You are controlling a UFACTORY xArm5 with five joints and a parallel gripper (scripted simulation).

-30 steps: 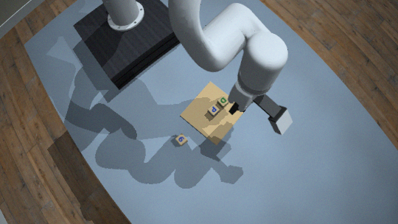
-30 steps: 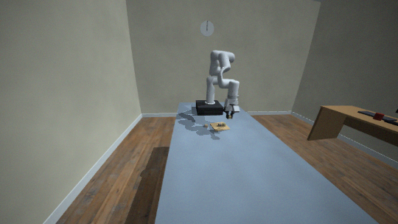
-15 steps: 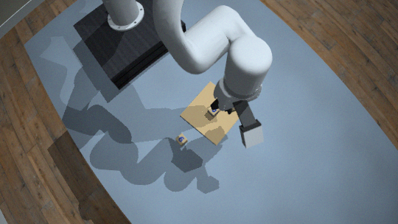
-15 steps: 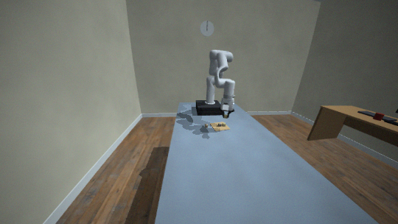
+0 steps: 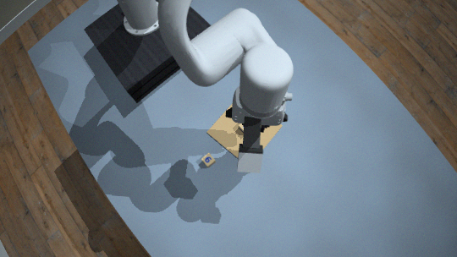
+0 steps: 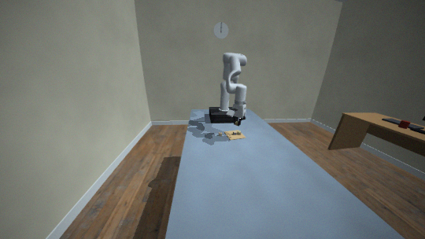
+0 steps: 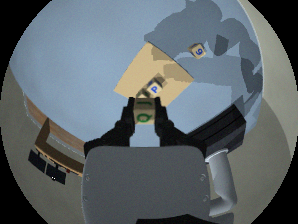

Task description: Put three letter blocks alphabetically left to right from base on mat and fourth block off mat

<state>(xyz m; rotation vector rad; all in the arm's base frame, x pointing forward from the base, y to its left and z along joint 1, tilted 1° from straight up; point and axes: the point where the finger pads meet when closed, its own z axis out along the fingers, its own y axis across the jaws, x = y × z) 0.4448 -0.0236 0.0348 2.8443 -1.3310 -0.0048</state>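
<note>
My gripper is now 30 mm past the tan mat and 120 mm above it. The rest, counted from my hand: block (30 mm behind, 40 mm to the left, 110 mm below).
</note>
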